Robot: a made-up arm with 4 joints.
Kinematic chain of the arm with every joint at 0, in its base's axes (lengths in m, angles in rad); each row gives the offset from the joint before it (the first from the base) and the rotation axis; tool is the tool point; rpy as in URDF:
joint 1: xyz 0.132 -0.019 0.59 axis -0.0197 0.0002 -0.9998
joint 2: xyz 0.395 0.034 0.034 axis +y
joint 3: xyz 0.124 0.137 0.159 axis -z
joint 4: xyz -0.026 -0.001 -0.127 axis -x
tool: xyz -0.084 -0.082 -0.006 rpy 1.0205 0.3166 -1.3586
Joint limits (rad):
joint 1: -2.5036..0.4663
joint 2: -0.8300..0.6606
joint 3: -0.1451..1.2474
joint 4: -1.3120..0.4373
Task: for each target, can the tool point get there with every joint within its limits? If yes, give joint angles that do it. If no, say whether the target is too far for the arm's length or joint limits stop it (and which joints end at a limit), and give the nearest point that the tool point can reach.
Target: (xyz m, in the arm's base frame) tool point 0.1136 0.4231 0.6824
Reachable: yes | joints -1.2175 0.5292 0.6422 0.2996
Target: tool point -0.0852 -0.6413 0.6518
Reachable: no: joint limits stop it (at a limit: joint 1, joint 2, joint 3, joint 4) | nearest point -0.3031 -0.0069 0.6922 | short by 0.672 m
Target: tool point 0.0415 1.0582 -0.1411
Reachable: no: too far | nearest point 0.0948 0.4995 0.5595 | short by 0.898 m
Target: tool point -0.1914 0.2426 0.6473
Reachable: yes | joints -2.0703 0.2541 0.5396 -0.2393
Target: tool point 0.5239 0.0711 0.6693
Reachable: yes | joints 0.1634 -0.2386 0.5001 0.2915
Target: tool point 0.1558 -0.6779 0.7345
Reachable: no: joint limits stop it (at a limit: joint 1, joint 2, joint 3) | nearest point 0.5062 -0.1243 0.6729 | short by 0.658 m
